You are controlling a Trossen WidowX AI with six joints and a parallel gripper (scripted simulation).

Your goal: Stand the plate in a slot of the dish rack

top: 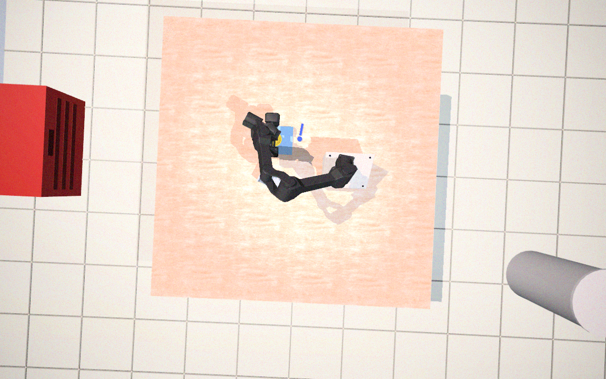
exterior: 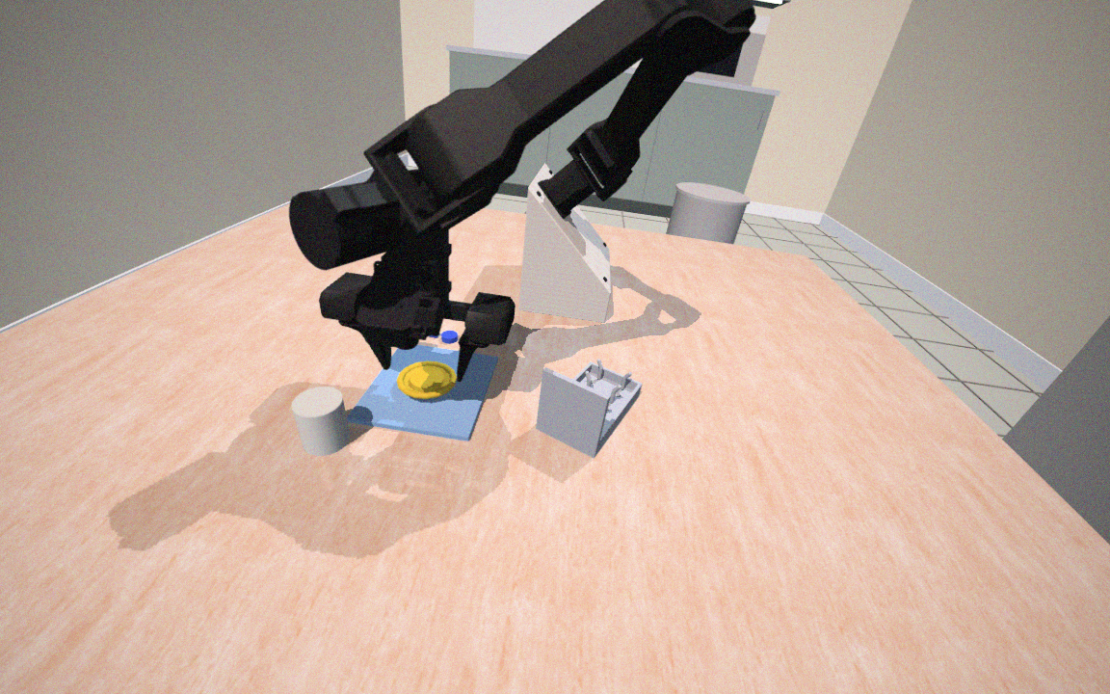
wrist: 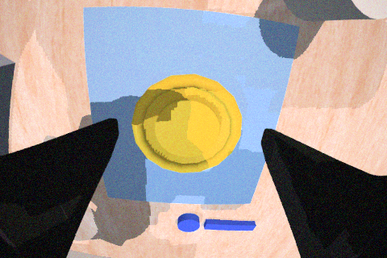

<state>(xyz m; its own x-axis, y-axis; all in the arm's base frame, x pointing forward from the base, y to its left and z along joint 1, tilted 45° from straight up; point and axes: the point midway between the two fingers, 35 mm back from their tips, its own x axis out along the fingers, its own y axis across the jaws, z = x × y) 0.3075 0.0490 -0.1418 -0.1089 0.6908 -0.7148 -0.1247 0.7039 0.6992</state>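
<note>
The plate lies 10 mm below my gripper tip. From my gripper tip the other things lie so: cup (100 mm ahead, 60 mm to the right); blue mat (10 mm behind, 30 mm below); blue spoon (120 mm behind, 40 mm to the right, 20 mm below).
</note>
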